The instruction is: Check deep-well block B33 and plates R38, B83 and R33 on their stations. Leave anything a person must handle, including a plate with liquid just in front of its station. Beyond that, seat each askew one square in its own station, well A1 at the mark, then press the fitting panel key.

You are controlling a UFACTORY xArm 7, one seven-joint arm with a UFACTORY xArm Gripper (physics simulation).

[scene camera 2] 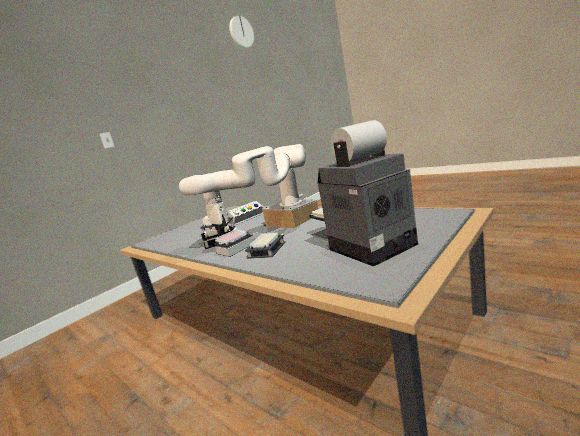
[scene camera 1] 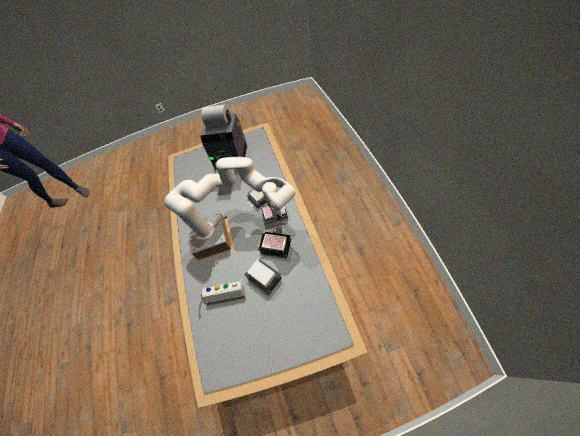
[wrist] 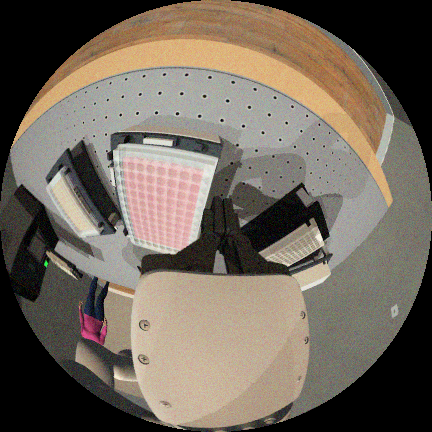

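Note:
A pink-welled plate lies on a dark station; in the wrist view its far edge looks slightly out of line with the station's. My gripper is shut and empty, low beside that plate's right side; whether it touches is unclear. A cream plate sits on the station to the left in the wrist view. A reddish-and-white welled plate is on a black station. A white-topped block or plate lies on a station turned at an angle. Labels and A1 marks are unreadable.
The key panel with blue, yellow, green and white keys stands near the arm's wooden base. A dark machine carries a white roll. A person stands away from the table.

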